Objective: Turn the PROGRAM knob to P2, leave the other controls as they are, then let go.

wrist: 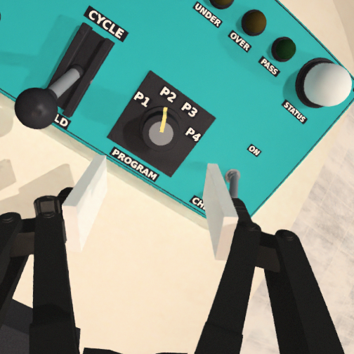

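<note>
The PROGRAM knob (160,131) is a round black knob with a grey cap and a yellow pointer line, on a black square plate (172,162) with marks P1 to P4. Its yellow line points at the P2 mark (168,94). My gripper (155,177) is open, with its two white finger pads wide apart and nothing between them. The pads show below the knob in the view, apart from it and nearer the camera.
On the teal panel (220,65), the CYCLE lever (37,107) with its black ball is at the left. A small toggle switch (233,176) is beside the right finger. Dark lamps (254,22) (284,49) and the white STATUS dome (327,84) are at the upper right.
</note>
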